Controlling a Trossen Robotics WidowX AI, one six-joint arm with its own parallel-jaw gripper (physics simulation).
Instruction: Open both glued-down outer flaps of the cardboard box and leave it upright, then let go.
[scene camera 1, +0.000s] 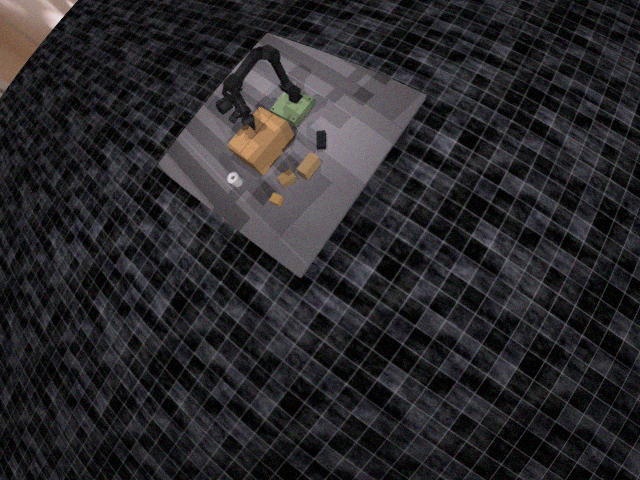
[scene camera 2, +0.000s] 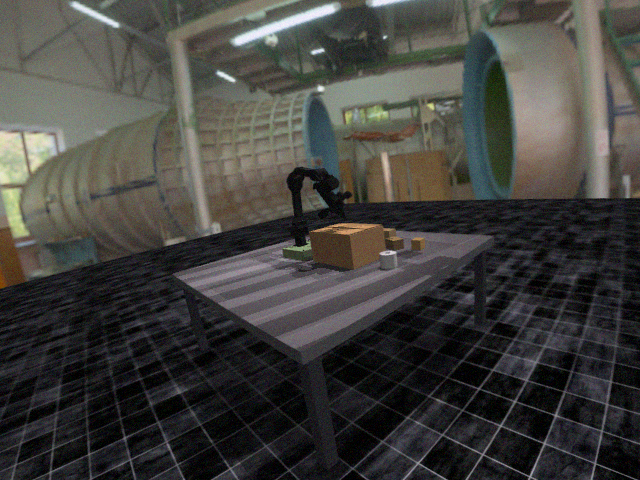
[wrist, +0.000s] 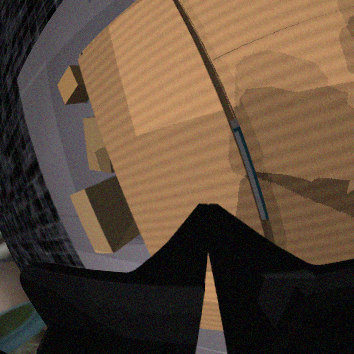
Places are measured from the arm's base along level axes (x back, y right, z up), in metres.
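Pixels of known places: gripper, between the fingertips: (scene camera 1: 254, 129) (scene camera 2: 345, 218) (wrist: 206, 212); arm's base, origin of its link: (scene camera 1: 295, 98) (scene camera 2: 301, 244).
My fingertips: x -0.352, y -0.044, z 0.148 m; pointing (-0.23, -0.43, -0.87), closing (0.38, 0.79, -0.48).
Observation:
Ahead of a thing's pixels: the offset from my fingertips to its middle. Level surfaces: height alone.
The cardboard box @[dx -0.001, dy +0.011, dz -0.121 m] (scene camera 1: 264, 149) (scene camera 2: 333, 250) (wrist: 170, 165) stands upright on the table. Its two outer flaps, one on the left (wrist: 160, 90) and one on the right (wrist: 300, 130) in the wrist view, lie nearly flat across the top. A narrow dark gap runs between them, with a grey-blue strip @[dx -0.001, dy +0.012, dz -0.129 m] (wrist: 251, 172) showing in it. My gripper (scene camera 1: 252, 126) (wrist: 206, 212) is shut and empty, with its tips over the box top, left of the strip in the wrist view. Whether the tips touch the cardboard cannot be told.
A green base plate (scene camera 1: 289, 109) (scene camera 2: 296, 252) lies beside the box under the arm's foot. A white roll @[dx -0.267, dy +0.026, dz -0.169 m] (scene camera 1: 234, 179) (scene camera 2: 387, 259), a black block @[dx +0.207, dy -0.255, dz -0.183 m] (scene camera 1: 321, 139) and small brown blocks @[dx +0.027, dy -0.309, dz -0.160 m] (scene camera 1: 309, 165) (scene camera 2: 417, 243) (wrist: 107, 215) stand around it on the grey table @[dz -0.200 m] (scene camera 1: 330, 227) (scene camera 2: 289, 320).

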